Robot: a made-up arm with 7 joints. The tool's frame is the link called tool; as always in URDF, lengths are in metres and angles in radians. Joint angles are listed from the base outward.
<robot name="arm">
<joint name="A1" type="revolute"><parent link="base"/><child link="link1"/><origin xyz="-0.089 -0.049 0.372"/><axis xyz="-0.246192 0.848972 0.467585"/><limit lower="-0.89" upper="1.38"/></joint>
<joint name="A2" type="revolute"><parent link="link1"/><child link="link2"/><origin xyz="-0.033 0.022 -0.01"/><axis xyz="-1 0 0"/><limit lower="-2.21" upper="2.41"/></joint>
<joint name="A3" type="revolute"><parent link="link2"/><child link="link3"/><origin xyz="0.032 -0.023 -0.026"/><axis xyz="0 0 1"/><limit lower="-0.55" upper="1.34"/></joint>
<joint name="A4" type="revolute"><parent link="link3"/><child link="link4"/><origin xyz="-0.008 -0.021 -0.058"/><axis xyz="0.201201 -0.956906 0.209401"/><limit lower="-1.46" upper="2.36"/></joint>
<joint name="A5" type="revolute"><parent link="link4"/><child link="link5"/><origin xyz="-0.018 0.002 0.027"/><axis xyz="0 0 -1"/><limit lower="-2.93" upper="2.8"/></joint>
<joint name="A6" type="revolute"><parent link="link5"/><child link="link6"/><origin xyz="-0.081 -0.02 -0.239"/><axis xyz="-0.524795 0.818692 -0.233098"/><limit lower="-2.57" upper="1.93"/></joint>
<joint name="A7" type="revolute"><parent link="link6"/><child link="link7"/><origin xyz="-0.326 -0.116 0.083"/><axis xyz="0.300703 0.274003 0.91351"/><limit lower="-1.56" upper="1"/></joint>
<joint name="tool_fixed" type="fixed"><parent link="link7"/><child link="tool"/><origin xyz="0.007 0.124 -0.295" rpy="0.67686 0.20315 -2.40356"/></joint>
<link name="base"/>
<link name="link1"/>
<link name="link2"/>
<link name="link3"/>
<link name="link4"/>
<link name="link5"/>
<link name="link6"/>
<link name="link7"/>
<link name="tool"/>
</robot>
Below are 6 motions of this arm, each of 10 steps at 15 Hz.
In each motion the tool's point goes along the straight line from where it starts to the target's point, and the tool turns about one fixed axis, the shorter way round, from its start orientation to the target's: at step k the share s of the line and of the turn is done. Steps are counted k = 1, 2, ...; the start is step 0. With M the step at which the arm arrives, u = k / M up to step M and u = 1 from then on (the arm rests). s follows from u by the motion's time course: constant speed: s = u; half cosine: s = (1 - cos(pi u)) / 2; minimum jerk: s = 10 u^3 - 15 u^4 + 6 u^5.
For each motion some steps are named. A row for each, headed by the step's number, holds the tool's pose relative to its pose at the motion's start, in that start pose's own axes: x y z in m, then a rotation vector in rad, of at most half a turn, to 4 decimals.
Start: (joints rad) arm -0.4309 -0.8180 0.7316 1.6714 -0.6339 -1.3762 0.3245
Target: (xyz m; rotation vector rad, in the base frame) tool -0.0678 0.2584 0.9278 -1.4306 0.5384 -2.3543
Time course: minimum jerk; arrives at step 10
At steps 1, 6, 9, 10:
1: 0.0021 0.0015 -0.0016 -0.0007 0.0042 0.0033
6: 0.1698 0.1200 -0.1311 -0.0574 0.3334 0.2641
9: 0.2467 0.1742 -0.1905 -0.0833 0.4843 0.3836
10: 0.2488 0.1757 -0.1921 -0.0840 0.4885 0.3869

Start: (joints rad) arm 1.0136 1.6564 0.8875 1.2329 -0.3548 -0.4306 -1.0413
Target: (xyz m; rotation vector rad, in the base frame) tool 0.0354 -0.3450 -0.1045 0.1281 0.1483 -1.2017
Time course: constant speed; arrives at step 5
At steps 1, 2, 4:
1: -0.0124 -0.0094 -0.0166 -0.0139 -0.0146 -0.0224
2: -0.0247 -0.0188 -0.0333 -0.0277 -0.0292 -0.0449
4: -0.0494 -0.0376 -0.0666 -0.0554 -0.0585 -0.0897

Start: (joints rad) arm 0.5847 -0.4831 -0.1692 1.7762 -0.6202 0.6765 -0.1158
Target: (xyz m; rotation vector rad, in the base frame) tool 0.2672 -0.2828 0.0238 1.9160 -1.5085 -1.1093
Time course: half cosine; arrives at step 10
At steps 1, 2, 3, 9, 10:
1: -0.0014 0.0064 -0.0081 0.0112 0.0118 0.0044
2: -0.0056 0.0250 -0.0316 0.0436 0.0460 0.0174
3: -0.0122 0.0540 -0.0681 0.0942 0.0993 0.0375
9: -0.0576 0.2558 -0.3224 0.4459 0.4702 0.1773
10: -0.0591 0.2622 -0.3305 0.4571 0.4820 0.1818

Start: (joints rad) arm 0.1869 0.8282 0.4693 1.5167 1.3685 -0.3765 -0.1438
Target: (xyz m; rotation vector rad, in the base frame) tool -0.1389 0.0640 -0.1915 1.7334 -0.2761 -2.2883
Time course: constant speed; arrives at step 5
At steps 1, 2, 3, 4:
1: 0.0067 0.0180 0.0060 -0.0210 -0.0046 0.0410
2: 0.0134 0.0360 0.0119 -0.0421 -0.0091 0.0820
3: 0.0201 0.0540 0.0179 -0.0631 -0.0137 0.1230
4: 0.0269 0.0720 0.0239 -0.0841 -0.0182 0.1639

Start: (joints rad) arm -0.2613 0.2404 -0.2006 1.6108 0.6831 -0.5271 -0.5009
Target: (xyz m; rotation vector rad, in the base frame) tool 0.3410 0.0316 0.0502 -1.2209 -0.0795 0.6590
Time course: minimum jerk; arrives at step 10
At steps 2, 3, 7, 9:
2: -0.0006 0.0063 0.0071 0.0521 -0.0175 -0.0245
3: -0.0018 0.0178 0.0199 0.1467 -0.0492 -0.0689
7: -0.0094 0.0913 0.1020 0.7529 -0.2522 -0.3534
9: -0.0111 0.1081 0.1208 0.8919 -0.2988 -0.4186

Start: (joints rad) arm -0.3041 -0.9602 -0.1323 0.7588 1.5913 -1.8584 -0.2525
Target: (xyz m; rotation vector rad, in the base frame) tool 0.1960 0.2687 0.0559 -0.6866 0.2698 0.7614
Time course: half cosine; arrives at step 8
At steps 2, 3, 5, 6, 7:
2: -0.0077 0.0496 -0.0130 -0.0075 -0.0275 0.0513
3: -0.0162 0.1046 -0.0275 -0.0159 -0.0579 0.1081
5: -0.0364 0.2344 -0.0616 -0.0356 -0.1297 0.2422
6: -0.0449 0.2894 -0.0760 -0.0440 -0.1601 0.2990
7: -0.0506 0.3261 -0.0857 -0.0495 -0.1805 0.3369

